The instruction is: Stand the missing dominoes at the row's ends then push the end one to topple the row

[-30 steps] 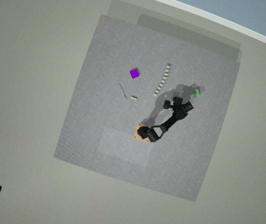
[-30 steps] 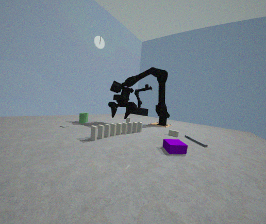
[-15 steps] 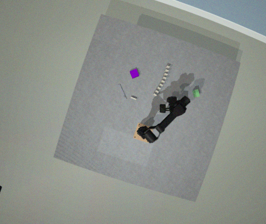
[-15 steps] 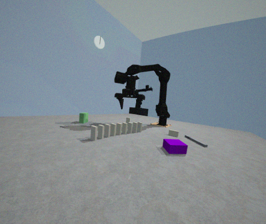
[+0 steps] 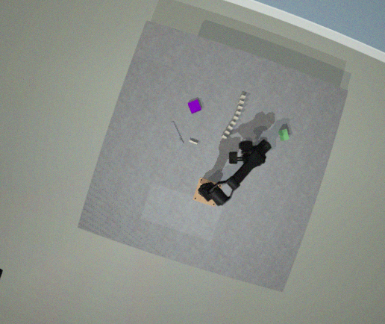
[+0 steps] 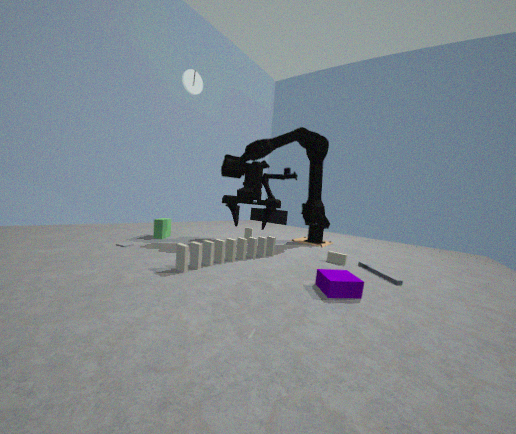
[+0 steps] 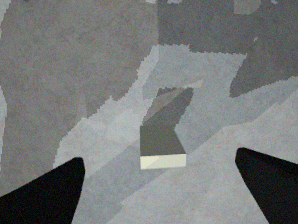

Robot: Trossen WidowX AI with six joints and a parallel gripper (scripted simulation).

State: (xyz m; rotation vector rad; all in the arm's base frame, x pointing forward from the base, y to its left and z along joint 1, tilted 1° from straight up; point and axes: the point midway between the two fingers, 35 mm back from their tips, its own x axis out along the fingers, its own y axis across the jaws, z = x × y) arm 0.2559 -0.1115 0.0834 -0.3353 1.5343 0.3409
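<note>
My gripper tip is 40 cm to the right of the thin rod, 4 cm above it and 2 cm past it. Also, from my gripper tip: flat grey piece (35 cm ahead, 9 cm to the right, 5 cm below).
</note>
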